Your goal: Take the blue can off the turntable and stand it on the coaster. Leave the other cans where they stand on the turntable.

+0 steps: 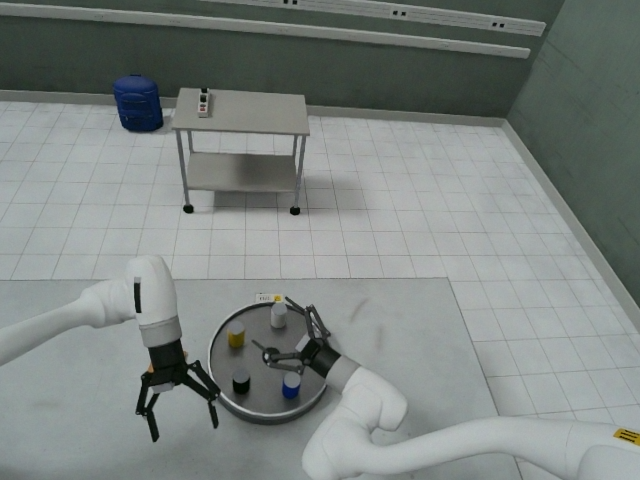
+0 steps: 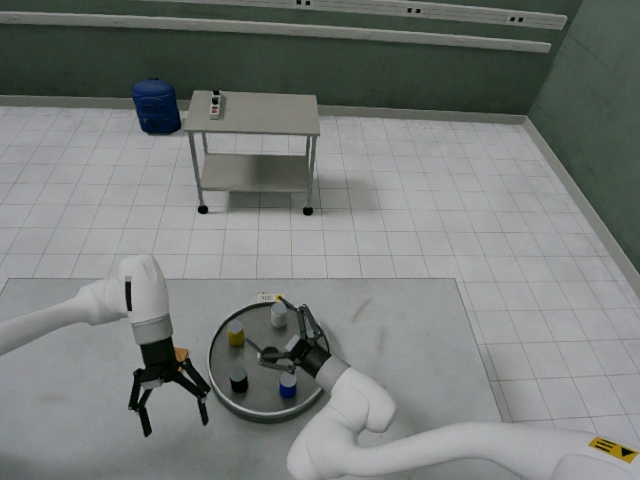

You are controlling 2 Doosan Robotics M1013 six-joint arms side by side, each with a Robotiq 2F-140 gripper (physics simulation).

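Frame: origin at the left arm's base, x left, y back, z up, level; centimetres.
Where they show: left gripper, fingertip midpoint: (image 1: 186,433) (image 2: 177,429); right gripper, fingertip midpoint: (image 1: 270,319) (image 2: 264,319).
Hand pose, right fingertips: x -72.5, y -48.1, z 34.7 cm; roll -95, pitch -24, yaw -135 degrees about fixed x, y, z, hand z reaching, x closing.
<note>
After its pixels a point has its place.
The blue can (image 1: 291,389) @[y -36.5, x -79.1, z 12.7 cm] (image 2: 287,389) @[y -36.4, x -79.1, z 12.5 cm] stands upright near the front right of the round grey turntable (image 1: 263,403) @[y -35.7, x -70.8, z 5.3 cm] (image 2: 262,401) @[y -35.9, x -71.4, z 5.3 cm]. A yellow can (image 1: 236,338) @[y -55.4, x -62.9, z 11.9 cm] (image 2: 236,338) @[y -55.7, x -63.1, z 10.5 cm], a white can (image 1: 278,318) @[y -62.0, x -77.1, z 12.1 cm] (image 2: 279,318) @[y -61.9, x -77.7, z 12.0 cm] and a black can (image 1: 240,384) @[y -39.1, x -63.9, z 13.2 cm] (image 2: 238,383) @[y -39.2, x -64.3, z 12.5 cm] also stand on it. An orange piece, probably the coaster (image 1: 150,368) @[y -51.9, x -34.6, z 1.3 cm] (image 2: 180,353) @[y -55.9, x -43.3, z 1.3 cm], lies left of the turntable, mostly hidden behind the left gripper. My left gripper (image 1: 185,432) @[y -21.0, x -50.9, z 29.8 cm] (image 2: 176,429) @[y -21.0, x -50.9, z 29.8 cm] is open and empty, left of the turntable. My right gripper (image 1: 270,319) @[y -48.1, x -72.5, z 34.7 cm] (image 2: 263,318) @[y -48.1, x -72.5, z 34.7 cm] is open above the turntable, its fingers spread towards the white and yellow cans.
A small white label with a yellow mark (image 1: 269,298) @[y -74.5, x -75.1, z 5.8 cm] (image 2: 270,297) @[y -74.8, x -74.8, z 5.9 cm] lies behind the turntable. The dark centre hub (image 1: 268,354) (image 2: 269,352) @[y -52.3, x -74.0, z 6.0 cm] is partly covered by a right finger. The right forearm crosses the front right. A trolley (image 1: 248,127) (image 2: 258,129) and a blue backpack (image 1: 138,105) (image 2: 156,107) stand far back.
</note>
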